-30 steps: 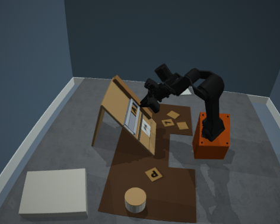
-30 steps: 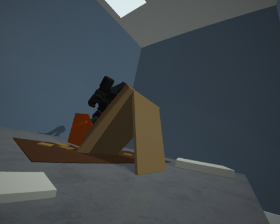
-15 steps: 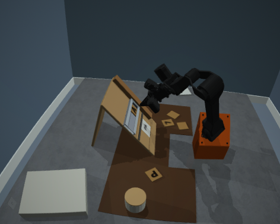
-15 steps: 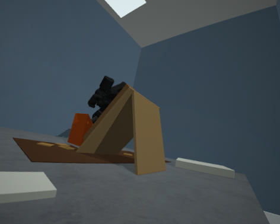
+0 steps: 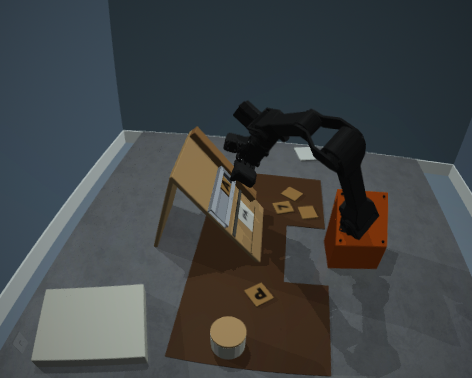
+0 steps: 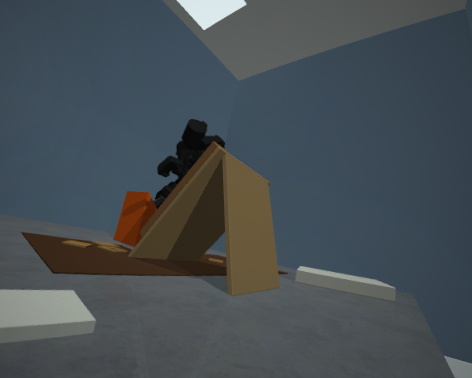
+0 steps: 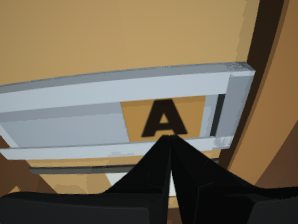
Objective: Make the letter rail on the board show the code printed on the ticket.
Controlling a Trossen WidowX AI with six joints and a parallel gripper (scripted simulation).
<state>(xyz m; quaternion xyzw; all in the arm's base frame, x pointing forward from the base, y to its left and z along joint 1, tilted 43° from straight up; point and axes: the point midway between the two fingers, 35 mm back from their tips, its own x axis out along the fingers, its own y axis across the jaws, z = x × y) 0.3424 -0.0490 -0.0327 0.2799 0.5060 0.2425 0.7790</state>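
Right now the tile marked p is 14 cm behind my gripper tip, 25 cm to the left of it and 17 cm below it. Also, from my gripper tip: brown mat: 15 cm behind, 8 cm to the left, 17 cm below; white slab: 23 cm ahead, 47 cm to the left, 15 cm below; white ticket: 5 cm behind, 2 cm to the left, 10 cm below.
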